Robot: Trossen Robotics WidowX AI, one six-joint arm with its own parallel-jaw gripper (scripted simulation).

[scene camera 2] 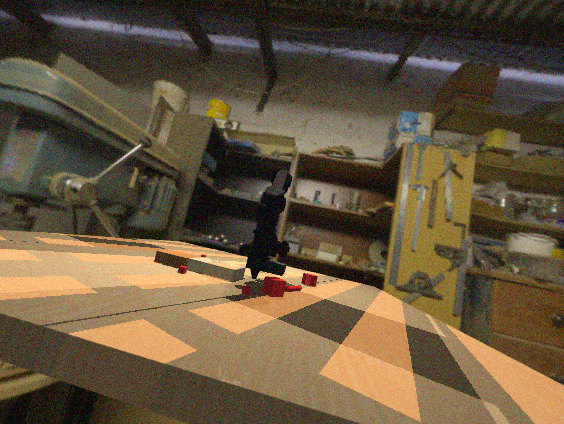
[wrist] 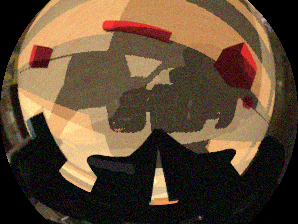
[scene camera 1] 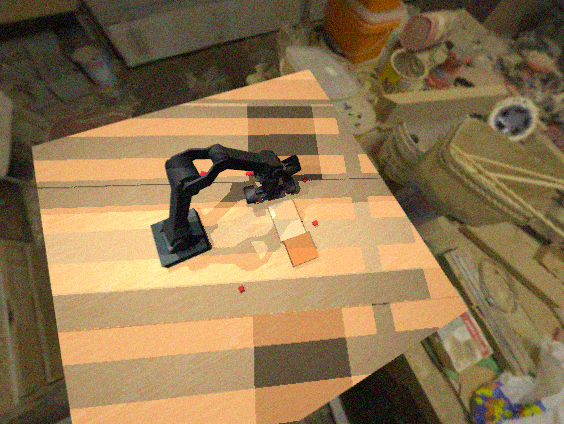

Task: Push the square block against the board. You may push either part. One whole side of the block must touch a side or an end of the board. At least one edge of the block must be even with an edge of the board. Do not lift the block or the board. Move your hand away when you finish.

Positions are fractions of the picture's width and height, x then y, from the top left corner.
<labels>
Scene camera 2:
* my gripper: 0.45,0.66
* pale board: 0.37,0.63
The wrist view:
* my gripper: 0.53,0.59
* thin red strip: 0.46,0.13
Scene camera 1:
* brown square block: 0.53,0.59
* pale board: 0.51,0.53
</labels>
